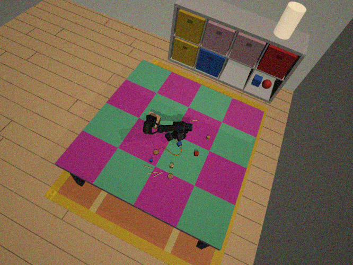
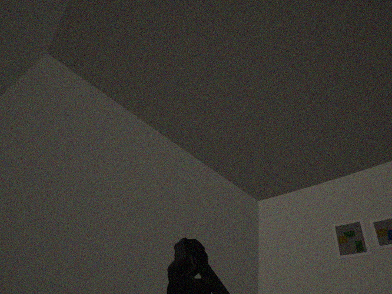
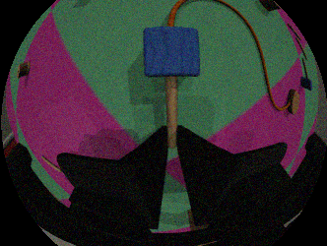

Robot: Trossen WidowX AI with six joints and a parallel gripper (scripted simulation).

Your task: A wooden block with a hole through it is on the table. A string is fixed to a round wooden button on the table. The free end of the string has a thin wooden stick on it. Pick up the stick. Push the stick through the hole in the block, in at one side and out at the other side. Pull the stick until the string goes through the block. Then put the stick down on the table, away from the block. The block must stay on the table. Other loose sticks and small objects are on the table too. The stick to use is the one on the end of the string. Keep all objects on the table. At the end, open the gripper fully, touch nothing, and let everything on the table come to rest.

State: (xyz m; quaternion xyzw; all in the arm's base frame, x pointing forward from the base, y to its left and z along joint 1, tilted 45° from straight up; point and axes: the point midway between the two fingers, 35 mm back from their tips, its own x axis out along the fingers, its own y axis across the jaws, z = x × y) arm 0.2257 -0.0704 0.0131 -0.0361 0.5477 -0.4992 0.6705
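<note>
Now: gripper tip 50 mm short of the blue cube, 40 mm to the left of it and 10 mm below it. From my gripper tip the other things lie so: thin wooden stick (30 mm ahead, 30 mm to the right, 10 mm above); then round wooden button (100 mm behind, 180 mm to the right); then red cube (200 mm ahead, 60 mm to the right, 10 mm above).
</note>
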